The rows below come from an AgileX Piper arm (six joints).
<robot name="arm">
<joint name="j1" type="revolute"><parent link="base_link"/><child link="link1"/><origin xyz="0 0 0.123" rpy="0 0 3.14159"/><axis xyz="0 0 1"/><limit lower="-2.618" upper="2.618"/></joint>
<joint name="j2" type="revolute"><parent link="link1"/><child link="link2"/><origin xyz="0 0 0" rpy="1.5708 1.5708 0"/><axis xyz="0 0 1"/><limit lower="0" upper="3.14"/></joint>
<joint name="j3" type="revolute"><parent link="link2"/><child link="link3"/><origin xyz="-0.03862 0.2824 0" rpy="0 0 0"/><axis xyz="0 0 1"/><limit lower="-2.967" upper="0"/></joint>
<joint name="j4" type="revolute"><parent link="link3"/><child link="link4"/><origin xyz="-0.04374 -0.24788 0" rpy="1.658 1.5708 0"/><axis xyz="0 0 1"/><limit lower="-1.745" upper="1.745"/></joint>
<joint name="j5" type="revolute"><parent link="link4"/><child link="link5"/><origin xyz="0 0 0" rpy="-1.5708 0 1.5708"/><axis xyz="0 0 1"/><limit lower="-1.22" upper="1.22"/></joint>
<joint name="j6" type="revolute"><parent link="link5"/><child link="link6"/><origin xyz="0 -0.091 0" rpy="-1.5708 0 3.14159"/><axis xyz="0 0 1"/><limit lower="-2.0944" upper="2.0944"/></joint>
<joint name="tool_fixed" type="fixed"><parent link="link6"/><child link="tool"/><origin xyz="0 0 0" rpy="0 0 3.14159"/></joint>
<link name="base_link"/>
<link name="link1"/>
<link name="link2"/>
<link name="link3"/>
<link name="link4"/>
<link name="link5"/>
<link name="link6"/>
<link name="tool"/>
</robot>
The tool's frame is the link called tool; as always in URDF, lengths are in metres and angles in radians.
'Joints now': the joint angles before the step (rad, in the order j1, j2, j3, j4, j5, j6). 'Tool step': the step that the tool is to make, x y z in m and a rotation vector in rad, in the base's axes. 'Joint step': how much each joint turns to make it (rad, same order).
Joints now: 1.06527, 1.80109, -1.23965, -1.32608, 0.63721, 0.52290
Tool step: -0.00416, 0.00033, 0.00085, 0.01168, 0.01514, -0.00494
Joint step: 0.00969, -0.00735, 0.00338, 0.02324, 0.00454, 0.00029
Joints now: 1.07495, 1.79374, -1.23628, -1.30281, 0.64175, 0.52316
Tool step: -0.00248, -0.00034, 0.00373, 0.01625, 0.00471, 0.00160
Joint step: 0.00417, -0.01160, 0.00092, 0.01103, -0.00328, 0.00089
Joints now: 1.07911, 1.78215, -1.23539, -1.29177, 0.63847, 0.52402
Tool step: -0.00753, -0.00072, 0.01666, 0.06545, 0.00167, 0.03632
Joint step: 0.00813, -0.04604, 0.00108, 0.01649, -0.04096, 0.00086
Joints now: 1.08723, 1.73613, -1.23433, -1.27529, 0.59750, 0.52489
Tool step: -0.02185, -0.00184, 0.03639, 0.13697, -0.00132, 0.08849
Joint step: 0.03286, -0.09945, 0.00063, 0.03625, -0.07741, 0.00043
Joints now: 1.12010, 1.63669, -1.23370, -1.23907, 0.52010, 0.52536
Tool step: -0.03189, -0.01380, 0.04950, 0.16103, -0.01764, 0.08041
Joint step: 0.05536, -0.14090, 0.00026, 0.04241, -0.03892, -0.00006
